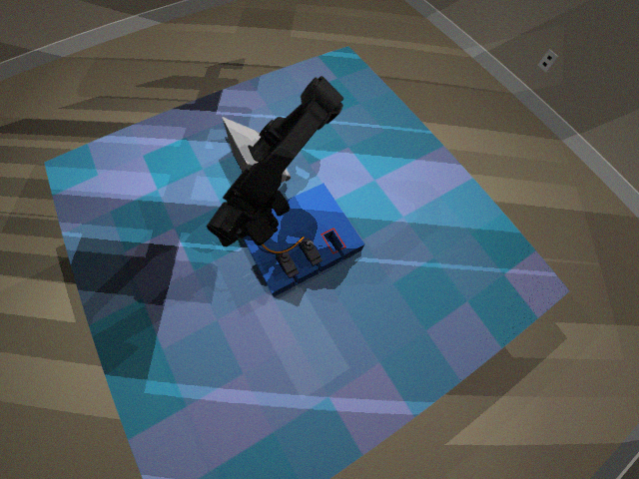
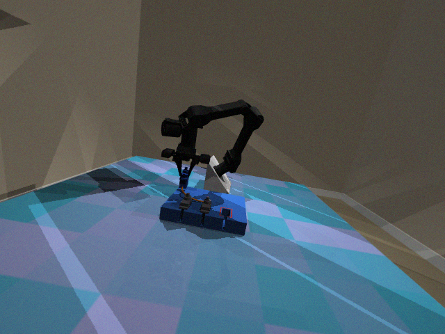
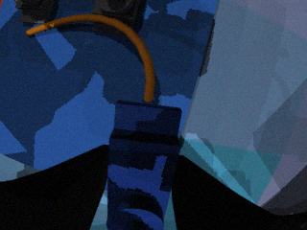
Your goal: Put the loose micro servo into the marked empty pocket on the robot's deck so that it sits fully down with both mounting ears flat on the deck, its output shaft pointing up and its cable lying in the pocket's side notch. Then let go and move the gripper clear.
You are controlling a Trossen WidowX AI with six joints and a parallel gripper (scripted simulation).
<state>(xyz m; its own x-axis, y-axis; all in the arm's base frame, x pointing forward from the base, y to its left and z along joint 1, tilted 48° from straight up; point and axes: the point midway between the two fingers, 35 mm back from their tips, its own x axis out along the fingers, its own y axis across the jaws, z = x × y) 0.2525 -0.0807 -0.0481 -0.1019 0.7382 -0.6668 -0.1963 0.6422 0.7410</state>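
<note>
My gripper tip is now 110 mm to the right of the blue deck, 100 mm above it and 20 mm past it.
</note>
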